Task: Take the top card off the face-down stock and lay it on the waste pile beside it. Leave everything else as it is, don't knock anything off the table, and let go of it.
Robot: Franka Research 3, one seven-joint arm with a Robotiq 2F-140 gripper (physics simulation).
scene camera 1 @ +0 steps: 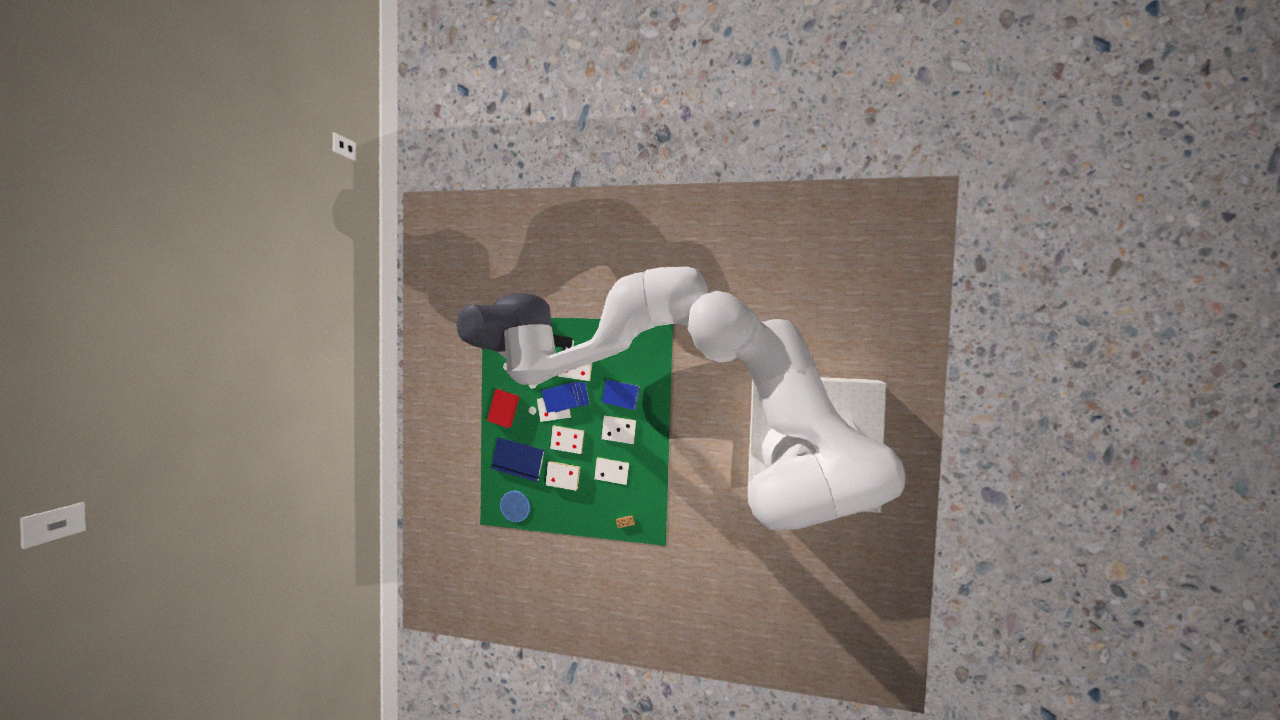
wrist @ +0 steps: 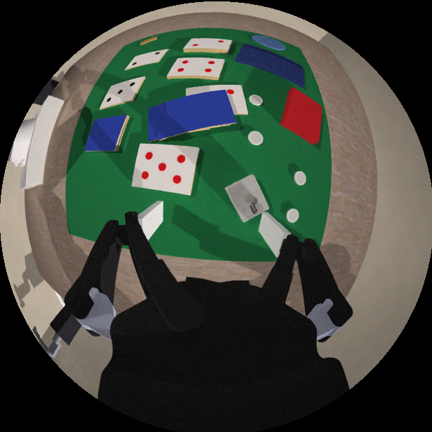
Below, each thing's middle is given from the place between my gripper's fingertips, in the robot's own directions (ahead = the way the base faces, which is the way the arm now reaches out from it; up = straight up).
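Labels:
From my hand: green mat (scene camera 1: 591,511) 40 mm behind, 230 mm to the left, 30 mm below; red block (scene camera 1: 503,407) 150 mm ahead, 170 mm to the left, 10 mm below; grey block (wrist: 245,194) 50 mm ahead, 20 mm to the left, 10 mm below. Nearest to my hand of the things named here, going by their middles: grey block.

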